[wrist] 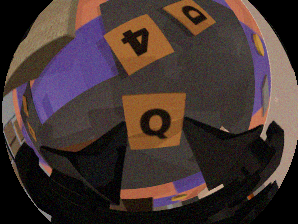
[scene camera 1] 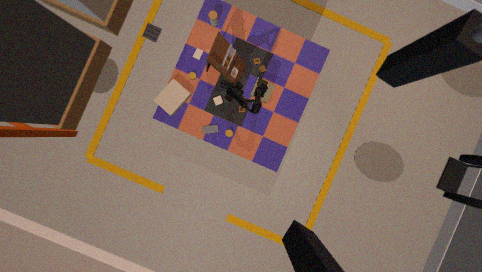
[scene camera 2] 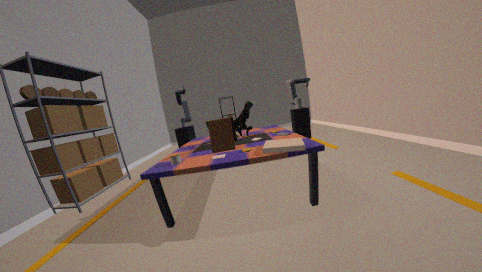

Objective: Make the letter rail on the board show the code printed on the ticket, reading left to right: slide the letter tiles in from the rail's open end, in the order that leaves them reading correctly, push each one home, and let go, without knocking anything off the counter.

I see my gripper [wrist: 155,123], a brown board [scene camera 1: 218,54] and a dark mat [wrist: 215,68].
The brown board also shows in scene camera 2 [scene camera 2: 222,133].
